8 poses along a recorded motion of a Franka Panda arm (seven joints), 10 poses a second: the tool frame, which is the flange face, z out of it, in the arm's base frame.
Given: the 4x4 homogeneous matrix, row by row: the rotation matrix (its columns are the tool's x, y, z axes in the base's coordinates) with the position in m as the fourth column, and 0 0 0 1 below. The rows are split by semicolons.
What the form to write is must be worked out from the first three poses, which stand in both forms.
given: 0.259 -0.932 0.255 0.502; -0.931 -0.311 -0.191 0.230; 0.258 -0.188 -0.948 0.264; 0 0 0 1
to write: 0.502 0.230 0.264; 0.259 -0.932 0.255; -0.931 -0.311 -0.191; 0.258 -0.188 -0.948
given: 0.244 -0.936 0.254 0.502; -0.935 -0.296 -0.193 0.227; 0.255 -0.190 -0.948 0.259; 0 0 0 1
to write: 0.502 0.227 0.259; 0.244 -0.936 0.254; -0.935 -0.296 -0.193; 0.255 -0.190 -0.948
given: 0.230 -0.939 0.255 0.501; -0.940 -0.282 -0.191 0.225; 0.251 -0.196 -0.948 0.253; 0 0 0 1
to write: 0.501 0.225 0.253; 0.230 -0.939 0.255; -0.940 -0.282 -0.191; 0.251 -0.196 -0.948
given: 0.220 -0.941 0.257 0.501; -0.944 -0.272 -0.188 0.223; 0.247 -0.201 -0.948 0.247; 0 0 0 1
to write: 0.501 0.223 0.247; 0.220 -0.941 0.257; -0.944 -0.272 -0.188; 0.247 -0.201 -0.948
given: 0.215 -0.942 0.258 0.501; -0.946 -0.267 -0.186 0.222; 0.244 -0.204 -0.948 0.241; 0 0 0 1
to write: 0.501 0.222 0.241; 0.215 -0.942 0.258; -0.946 -0.267 -0.186; 0.244 -0.204 -0.948
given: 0.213 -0.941 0.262 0.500; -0.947 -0.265 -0.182 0.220; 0.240 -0.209 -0.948 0.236; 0 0 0 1
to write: 0.500 0.220 0.236; 0.213 -0.941 0.262; -0.947 -0.265 -0.182; 0.240 -0.209 -0.948
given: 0.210 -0.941 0.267 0.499; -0.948 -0.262 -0.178 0.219; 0.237 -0.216 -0.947 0.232; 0 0 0 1
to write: 0.499 0.219 0.232; 0.210 -0.941 0.267; -0.948 -0.262 -0.178; 0.237 -0.216 -0.947
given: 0.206 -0.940 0.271 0.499; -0.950 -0.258 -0.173 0.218; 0.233 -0.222 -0.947 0.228; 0 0 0 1
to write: 0.499 0.218 0.228; 0.206 -0.940 0.271; -0.950 -0.258 -0.173; 0.233 -0.222 -0.947
